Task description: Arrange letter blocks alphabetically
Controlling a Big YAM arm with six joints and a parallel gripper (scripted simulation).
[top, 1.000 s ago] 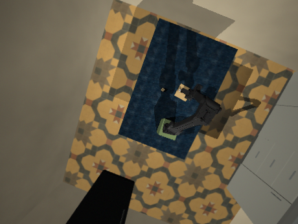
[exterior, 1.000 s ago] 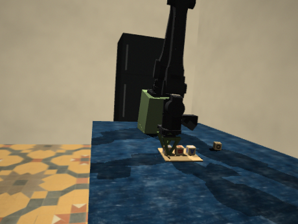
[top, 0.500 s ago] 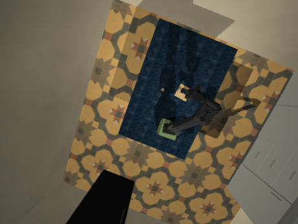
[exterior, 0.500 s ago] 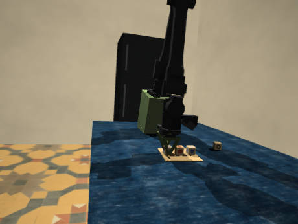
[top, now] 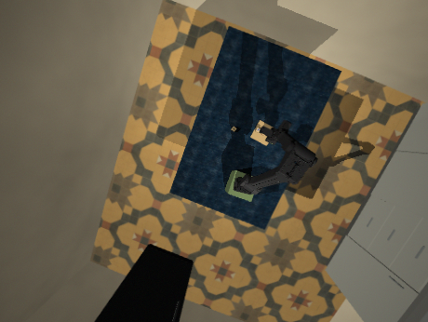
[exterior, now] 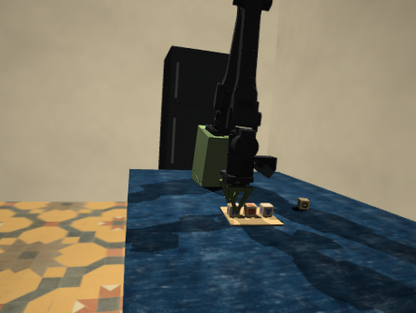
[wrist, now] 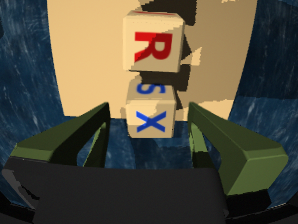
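The tan mat lies 1 cm ahead of my hand, 5 cm to the left of it and 3 cm below it.
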